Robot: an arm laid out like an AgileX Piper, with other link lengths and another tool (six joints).
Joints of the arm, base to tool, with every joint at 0 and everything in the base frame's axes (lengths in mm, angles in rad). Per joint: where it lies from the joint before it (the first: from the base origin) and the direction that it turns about. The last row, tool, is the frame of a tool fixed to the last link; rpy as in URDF.
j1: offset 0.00 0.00 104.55 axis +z
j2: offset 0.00 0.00 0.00 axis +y
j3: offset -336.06 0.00 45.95 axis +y
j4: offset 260.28 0.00 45.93 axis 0.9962 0 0.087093
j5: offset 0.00 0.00 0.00 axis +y
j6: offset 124.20 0.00 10.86 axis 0.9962 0 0.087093
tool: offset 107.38 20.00 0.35 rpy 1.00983 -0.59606 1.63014
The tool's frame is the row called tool.
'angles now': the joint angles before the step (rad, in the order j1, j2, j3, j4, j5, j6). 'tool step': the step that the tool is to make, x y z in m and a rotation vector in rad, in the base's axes. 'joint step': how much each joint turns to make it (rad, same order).
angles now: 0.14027 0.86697 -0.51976 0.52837 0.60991 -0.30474
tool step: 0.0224 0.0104 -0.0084 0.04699 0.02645 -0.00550
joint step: -0.00007 0.11132 -0.00008 0.14262 -0.06981 -0.11089
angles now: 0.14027 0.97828 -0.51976 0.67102 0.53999 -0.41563
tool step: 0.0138 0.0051 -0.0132 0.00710 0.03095 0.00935
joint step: 0.00002 0.08868 0.00002 0.09130 -0.03594 -0.09765
